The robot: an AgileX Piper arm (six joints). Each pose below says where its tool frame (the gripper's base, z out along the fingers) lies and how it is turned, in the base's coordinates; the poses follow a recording.
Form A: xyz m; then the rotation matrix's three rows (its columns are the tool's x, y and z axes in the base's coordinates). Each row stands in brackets.
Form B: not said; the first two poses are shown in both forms.
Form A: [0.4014, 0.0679, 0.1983], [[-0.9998, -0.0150, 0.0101], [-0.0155, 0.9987, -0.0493], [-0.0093, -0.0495, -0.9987]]
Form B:
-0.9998, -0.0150, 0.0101, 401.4
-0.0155, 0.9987, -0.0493, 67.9
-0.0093, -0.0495, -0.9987, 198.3
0, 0, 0, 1

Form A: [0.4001, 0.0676, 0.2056], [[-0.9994, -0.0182, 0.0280], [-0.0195, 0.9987, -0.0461], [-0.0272, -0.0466, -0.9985]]
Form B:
-0.9994, -0.0182, 0.0280, 400.1
-0.0195, 0.9987, -0.0461, 67.6
-0.0272, -0.0466, -0.9985, 205.6
0, 0, 0, 1

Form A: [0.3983, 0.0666, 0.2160], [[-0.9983, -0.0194, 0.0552], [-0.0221, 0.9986, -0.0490], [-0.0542, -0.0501, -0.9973]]
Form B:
-0.9983, -0.0194, 0.0552, 398.3
-0.0221, 0.9986, -0.0490, 66.6
-0.0542, -0.0501, -0.9973, 216.0
0, 0, 0, 1

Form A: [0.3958, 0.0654, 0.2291], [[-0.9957, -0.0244, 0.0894], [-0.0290, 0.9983, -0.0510], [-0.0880, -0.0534, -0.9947]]
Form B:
-0.9957, -0.0244, 0.0894, 395.8
-0.0290, 0.9983, -0.0510, 65.4
-0.0880, -0.0534, -0.9947, 229.1
0, 0, 0, 1

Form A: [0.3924, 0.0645, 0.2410], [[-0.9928, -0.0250, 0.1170], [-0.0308, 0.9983, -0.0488], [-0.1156, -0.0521, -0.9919]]
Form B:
-0.9928, -0.0250, 0.1170, 392.4
-0.0308, 0.9983, -0.0488, 64.5
-0.1156, -0.0521, -0.9919, 241.0
0, 0, 0, 1

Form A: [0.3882, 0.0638, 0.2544], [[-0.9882, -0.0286, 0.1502], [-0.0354, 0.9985, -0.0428], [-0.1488, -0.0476, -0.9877]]
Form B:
-0.9882, -0.0286, 0.1502, 388.2
-0.0354, 0.9985, -0.0428, 63.8
-0.1488, -0.0476, -0.9877, 254.4
0, 0, 0, 1

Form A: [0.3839, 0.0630, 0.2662], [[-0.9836, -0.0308, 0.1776], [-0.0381, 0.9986, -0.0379], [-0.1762, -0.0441, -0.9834]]
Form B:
-0.9836, -0.0308, 0.1776, 383.9
-0.0381, 0.9986, -0.0379, 63.0
-0.1762, -0.0441, -0.9834, 266.2
0, 0, 0, 1

